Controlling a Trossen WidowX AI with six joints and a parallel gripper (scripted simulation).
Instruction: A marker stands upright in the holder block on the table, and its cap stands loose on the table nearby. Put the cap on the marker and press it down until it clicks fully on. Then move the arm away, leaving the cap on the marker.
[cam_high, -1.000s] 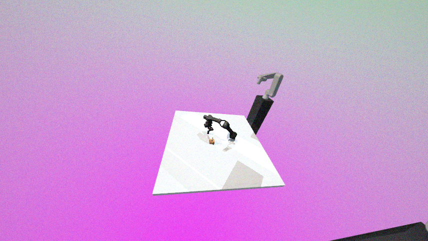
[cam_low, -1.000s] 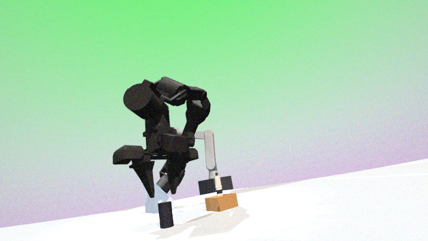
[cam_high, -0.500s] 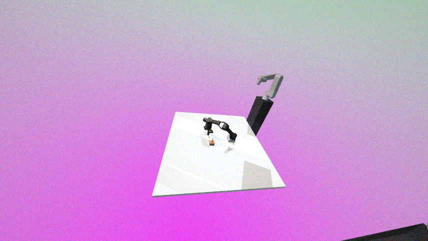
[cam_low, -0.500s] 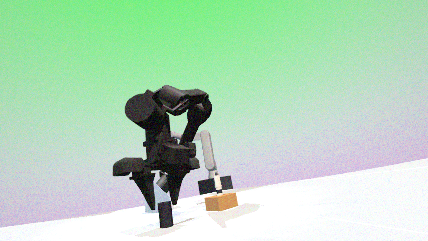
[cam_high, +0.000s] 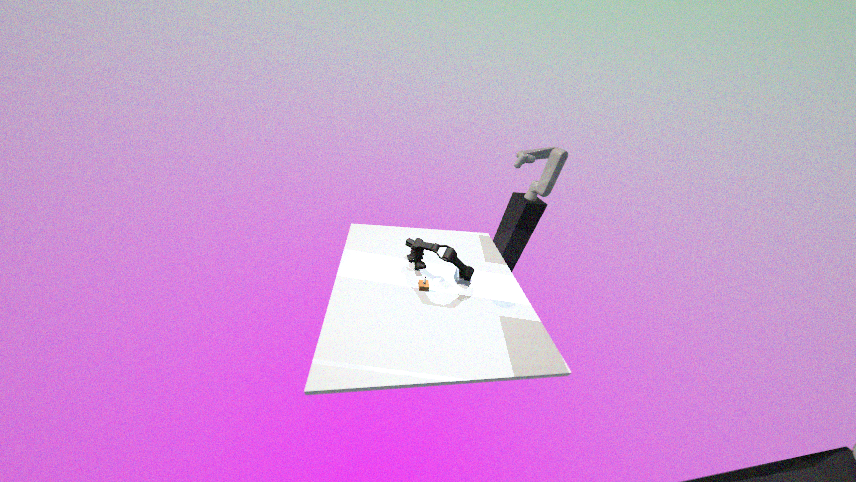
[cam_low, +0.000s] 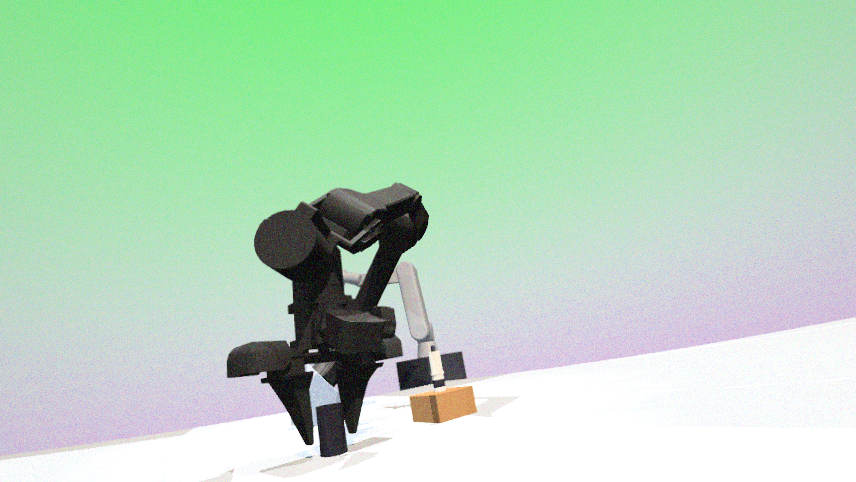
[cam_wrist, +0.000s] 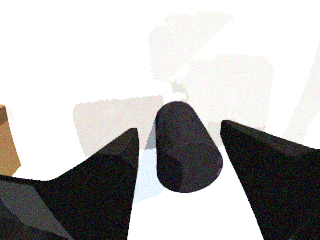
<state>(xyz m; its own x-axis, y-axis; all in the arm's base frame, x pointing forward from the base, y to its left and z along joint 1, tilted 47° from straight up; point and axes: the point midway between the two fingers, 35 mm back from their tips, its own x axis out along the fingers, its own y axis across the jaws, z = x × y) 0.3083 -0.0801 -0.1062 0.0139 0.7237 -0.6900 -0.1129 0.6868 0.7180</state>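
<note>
Now: gripper tip 10 mm below the black cap. Also, from my gripper tip: orange holder block: 20 mm behind, 170 mm to the left.
</note>
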